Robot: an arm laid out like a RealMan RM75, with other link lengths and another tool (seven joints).
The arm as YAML. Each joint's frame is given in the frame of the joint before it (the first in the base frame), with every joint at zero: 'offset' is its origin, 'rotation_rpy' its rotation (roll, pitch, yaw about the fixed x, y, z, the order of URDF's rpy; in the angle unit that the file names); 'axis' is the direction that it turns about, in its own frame. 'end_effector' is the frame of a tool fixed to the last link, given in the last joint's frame.
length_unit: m
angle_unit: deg
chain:
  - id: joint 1
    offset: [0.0, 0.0, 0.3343]
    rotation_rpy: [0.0, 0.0, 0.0]
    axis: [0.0, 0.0, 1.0]
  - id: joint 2
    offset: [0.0, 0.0, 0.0]
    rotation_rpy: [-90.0, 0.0, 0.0]
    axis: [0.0, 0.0, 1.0]
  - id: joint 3
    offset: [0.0, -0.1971, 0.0]
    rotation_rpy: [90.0, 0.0, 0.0]
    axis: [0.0, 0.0, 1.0]
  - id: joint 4
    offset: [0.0, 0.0, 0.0]
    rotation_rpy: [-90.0, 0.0, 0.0]
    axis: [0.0, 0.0, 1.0]
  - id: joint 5
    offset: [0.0, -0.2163, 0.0]
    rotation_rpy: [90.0, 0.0, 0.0]
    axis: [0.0, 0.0, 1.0]
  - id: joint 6
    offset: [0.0, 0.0, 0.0]
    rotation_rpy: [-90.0, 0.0, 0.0]
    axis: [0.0, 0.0, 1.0]
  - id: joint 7
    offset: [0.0, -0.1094, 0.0]
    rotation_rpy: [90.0, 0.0, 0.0]
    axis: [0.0, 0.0, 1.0]
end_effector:
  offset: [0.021, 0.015, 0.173]
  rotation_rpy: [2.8, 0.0, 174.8]
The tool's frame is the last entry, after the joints.
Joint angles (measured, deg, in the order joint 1, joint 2, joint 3, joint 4, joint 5, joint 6, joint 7), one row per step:
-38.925, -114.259, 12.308, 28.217, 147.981, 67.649, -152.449
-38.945, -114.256, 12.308, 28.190, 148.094, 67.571, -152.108
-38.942, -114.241, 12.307, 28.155, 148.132, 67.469, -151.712
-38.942, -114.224, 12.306, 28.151, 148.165, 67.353, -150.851
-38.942, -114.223, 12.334, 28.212, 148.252, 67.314, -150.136
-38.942, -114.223, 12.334, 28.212, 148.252, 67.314, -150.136
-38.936, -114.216, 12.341, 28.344, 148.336, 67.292, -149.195
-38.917, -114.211, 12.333, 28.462, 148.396, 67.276, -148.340
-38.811, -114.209, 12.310, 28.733, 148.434, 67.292, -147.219
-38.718, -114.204, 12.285, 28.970, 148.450, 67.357, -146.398
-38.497, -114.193, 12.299, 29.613, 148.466, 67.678, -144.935
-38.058, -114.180, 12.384, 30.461, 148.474, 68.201, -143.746
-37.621, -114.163, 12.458, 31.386, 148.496, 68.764, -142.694
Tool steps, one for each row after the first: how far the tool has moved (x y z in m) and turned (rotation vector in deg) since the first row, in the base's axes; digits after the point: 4 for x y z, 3 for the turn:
-0.0003, -0.0001, -0.0002, -0.070, 0.296, -0.267
-0.0006, -0.0001, -0.0002, -0.073, 0.588, -0.552
-0.0008, 0.0001, 0.0001, -0.077, 1.159, -1.231
-0.0010, 0.0000, 0.0002, -0.148, 1.689, -1.836
-0.0010, 0.0000, 0.0002, -0.148, 1.689, -1.836
-0.0012, 0.0002, 0.0008, -0.181, 2.370, -2.635
-0.0014, 0.0002, 0.0014, -0.196, 2.966, -3.343
-0.0022, 0.0002, 0.0029, -0.132, 3.770, -4.219
-0.0028, 0.0002, 0.0041, -0.081, 4.343, -4.867
-0.0037, -0.0001, 0.0071, -0.014, 5.418, -6.103
-0.0060, -0.0015, 0.0107, 0.017, 6.399, -7.031
-0.0083, -0.0029, 0.0147, 0.072, 7.349, -7.865

